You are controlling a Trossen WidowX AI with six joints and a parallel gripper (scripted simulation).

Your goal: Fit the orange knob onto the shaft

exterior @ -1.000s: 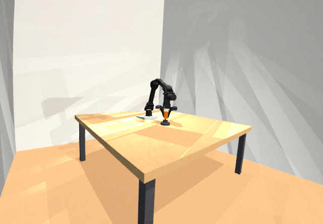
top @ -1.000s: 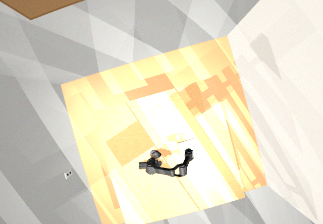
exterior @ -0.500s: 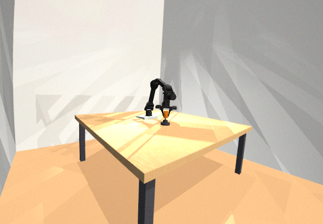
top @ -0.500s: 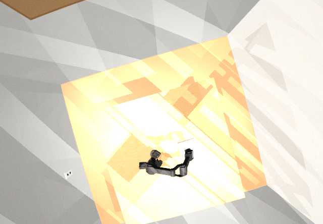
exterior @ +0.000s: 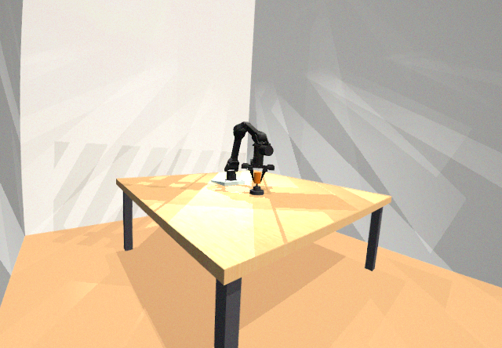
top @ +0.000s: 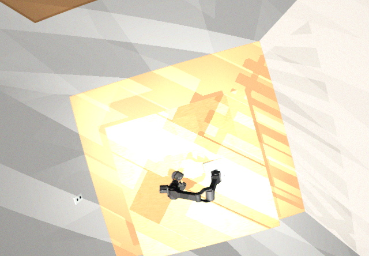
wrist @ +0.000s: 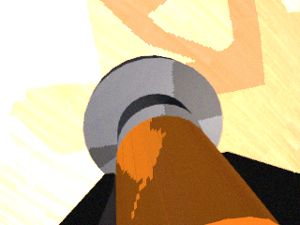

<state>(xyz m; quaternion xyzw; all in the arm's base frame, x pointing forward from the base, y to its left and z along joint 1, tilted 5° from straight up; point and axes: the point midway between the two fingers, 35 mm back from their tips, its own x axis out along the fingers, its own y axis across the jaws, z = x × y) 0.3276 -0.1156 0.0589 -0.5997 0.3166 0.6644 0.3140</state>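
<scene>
Right now my gripper tip is 2 cm below the orange knob. The rest, counted from my gripper tip: pedestal (4 cm below).
</scene>
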